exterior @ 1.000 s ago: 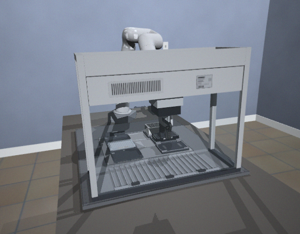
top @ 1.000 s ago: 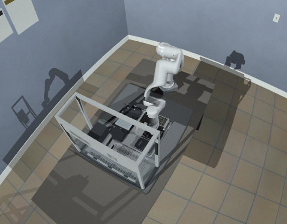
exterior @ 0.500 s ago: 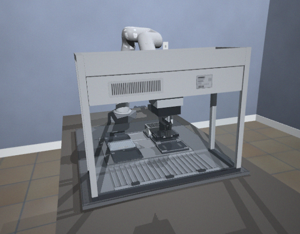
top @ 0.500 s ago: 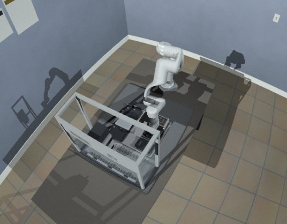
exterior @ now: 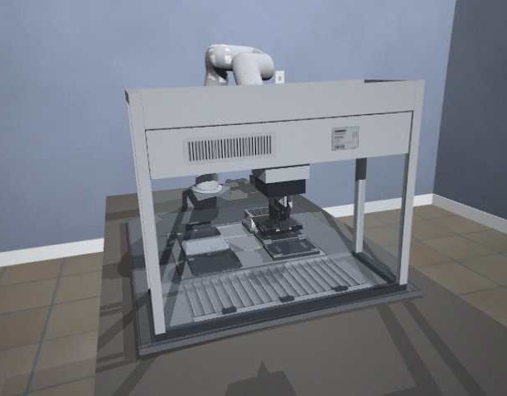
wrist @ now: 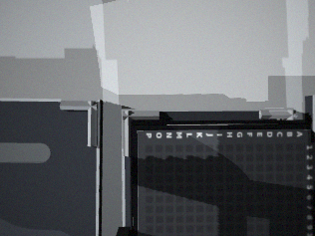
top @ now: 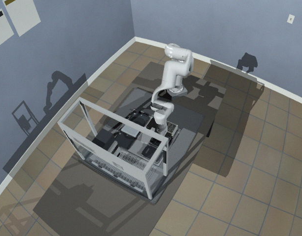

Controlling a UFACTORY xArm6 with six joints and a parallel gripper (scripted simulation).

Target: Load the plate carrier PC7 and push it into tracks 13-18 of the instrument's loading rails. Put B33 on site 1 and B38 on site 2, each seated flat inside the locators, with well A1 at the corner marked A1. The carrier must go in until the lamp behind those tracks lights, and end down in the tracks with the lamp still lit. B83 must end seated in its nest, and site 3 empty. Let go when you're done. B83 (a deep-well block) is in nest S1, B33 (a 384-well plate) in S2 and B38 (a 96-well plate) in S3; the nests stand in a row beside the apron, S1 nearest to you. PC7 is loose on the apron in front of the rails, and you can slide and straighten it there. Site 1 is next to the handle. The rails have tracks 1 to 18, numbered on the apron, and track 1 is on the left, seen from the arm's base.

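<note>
Right now my hand is 30 mm past the plate carrier PC7, 240 mm to the left of it and 30 mm above it. From my hand the other things lie so: frame post (330 mm ahead, 480 mm to the right, 200 mm above); dark 384-well plate B33 (10 mm below); nest S3 (110 mm ahead, 30 mm to the right, 50 mm below).
</note>
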